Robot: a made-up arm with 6 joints. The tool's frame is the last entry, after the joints.
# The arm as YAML. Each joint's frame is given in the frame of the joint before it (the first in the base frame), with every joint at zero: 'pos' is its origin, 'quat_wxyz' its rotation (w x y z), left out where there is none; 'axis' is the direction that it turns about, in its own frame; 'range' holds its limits. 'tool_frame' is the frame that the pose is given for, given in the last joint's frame.
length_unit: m
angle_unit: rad
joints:
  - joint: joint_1
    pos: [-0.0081, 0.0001, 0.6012]
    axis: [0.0, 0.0, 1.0]
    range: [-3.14, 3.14]
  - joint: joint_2
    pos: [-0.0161, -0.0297, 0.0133]
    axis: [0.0, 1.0, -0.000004]
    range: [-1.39, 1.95]
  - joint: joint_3
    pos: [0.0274, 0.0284, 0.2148]
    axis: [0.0, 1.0, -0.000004]
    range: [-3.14, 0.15]
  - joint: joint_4
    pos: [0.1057, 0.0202, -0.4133]
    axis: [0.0, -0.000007, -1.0]
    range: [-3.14, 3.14]
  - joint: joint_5
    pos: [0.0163, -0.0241, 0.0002]
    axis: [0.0, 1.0, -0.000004]
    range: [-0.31, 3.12]
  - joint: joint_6
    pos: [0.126, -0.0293, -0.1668]
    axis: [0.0, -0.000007, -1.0]
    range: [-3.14, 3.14]
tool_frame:
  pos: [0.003, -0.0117, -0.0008]
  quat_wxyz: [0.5, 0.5, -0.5, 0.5]
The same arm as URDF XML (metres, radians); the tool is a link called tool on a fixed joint. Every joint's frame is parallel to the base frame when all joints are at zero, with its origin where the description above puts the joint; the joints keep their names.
<robot name="arm">
<joint name="tool_joint" type="fixed"><parent link="link6"/><child link="tool"/><origin xyz="0.003 -0.0117 -0.0008" rpy="1.5708 -1.5708 0"/></joint>
<joint name="joint_6" type="revolute"><parent link="link5"/><child link="link6"/><origin xyz="0.126 -0.0293 -0.1668"/><axis xyz="0 0 -1"/><limit lower="-3.14" upper="3.14"/></joint>
<joint name="joint_5" type="revolute"><parent link="link4"/><child link="link5"/><origin xyz="0.0163 -0.0241 0.0002"/><axis xyz="0 1 0"/><limit lower="-0.31" upper="3.12"/></joint>
<joint name="joint_4" type="revolute"><parent link="link3"/><child link="link4"/><origin xyz="0.1057 0.0202 -0.4133"/><axis xyz="0 0 -1"/><limit lower="-3.14" upper="3.14"/></joint>
<joint name="joint_3" type="revolute"><parent link="link2"/><child link="link3"/><origin xyz="0.0274 0.0284 0.2148"/><axis xyz="0 1 0"/><limit lower="-3.14" upper="0.15"/></joint>
<joint name="joint_2" type="revolute"><parent link="link1"/><child link="link2"/><origin xyz="-0.0161 -0.0297 0.0133"/><axis xyz="0 1 0"/><limit lower="-1.39" upper="1.95"/></joint>
<joint name="joint_1" type="revolute"><parent link="base"/><child link="link1"/><origin xyz="-0.0081 0.0001 0.6012"/><axis xyz="0 0 1"/><limit lower="-3.14" upper="3.14"/></joint>
<link name="base"/>
<link name="link1"/>
<link name="link2"/>
<link name="link3"/>
<link name="link4"/>
<link name="link5"/>
<link name="link6"/>
<link name="tool"/>
</robot>

